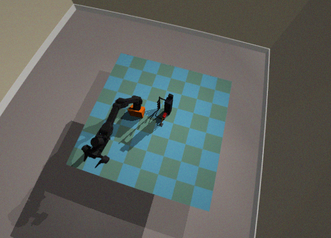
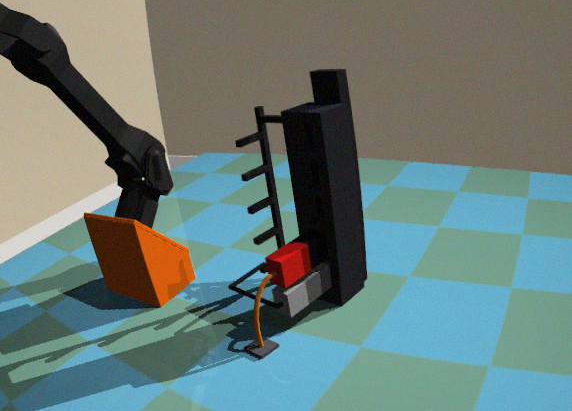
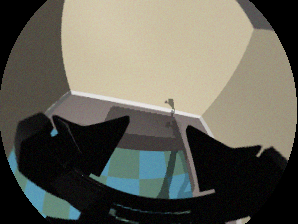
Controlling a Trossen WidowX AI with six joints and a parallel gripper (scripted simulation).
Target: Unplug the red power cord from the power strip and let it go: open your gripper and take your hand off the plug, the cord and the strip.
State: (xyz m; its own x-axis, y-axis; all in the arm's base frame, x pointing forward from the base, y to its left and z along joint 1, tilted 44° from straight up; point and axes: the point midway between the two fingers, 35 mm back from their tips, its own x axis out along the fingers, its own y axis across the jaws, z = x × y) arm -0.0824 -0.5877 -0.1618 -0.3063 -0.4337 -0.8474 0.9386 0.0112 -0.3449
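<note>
Right now the red plug is 600 mm to the left of my gripper tip, 370 mm ahead of it and 290 mm below it. From my gripper tip the other things lie so: dark plate (510 mm to the left, 380 mm below, 360 mm ahead).
</note>
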